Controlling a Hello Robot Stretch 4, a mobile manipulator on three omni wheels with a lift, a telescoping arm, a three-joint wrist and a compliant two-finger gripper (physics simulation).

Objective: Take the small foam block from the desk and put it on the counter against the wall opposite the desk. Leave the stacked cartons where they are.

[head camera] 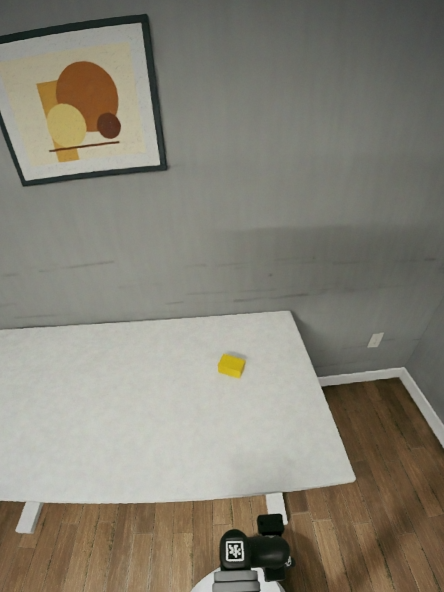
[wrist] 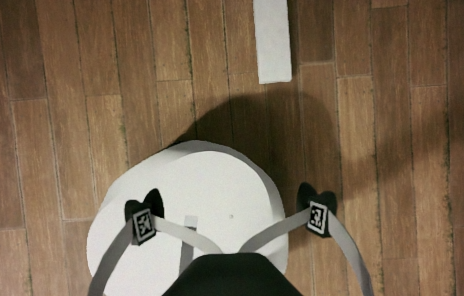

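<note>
The small foam block is yellow and lies on the right part of the white desk in the head camera view. My gripper is open, its two fingertips wide apart with nothing between them; it points down over my own white base and the wooden floor. In the head camera view the wrist shows at the bottom, in front of the desk's near edge and well away from the block; the fingertips are hidden there. The counter and the stacked cartons do not show in either view.
A desk foot reaches out over the floor near my base. Another desk foot shows at the left. A grey wall with a framed picture stands behind the desk. Wooden floor lies right of the desk.
</note>
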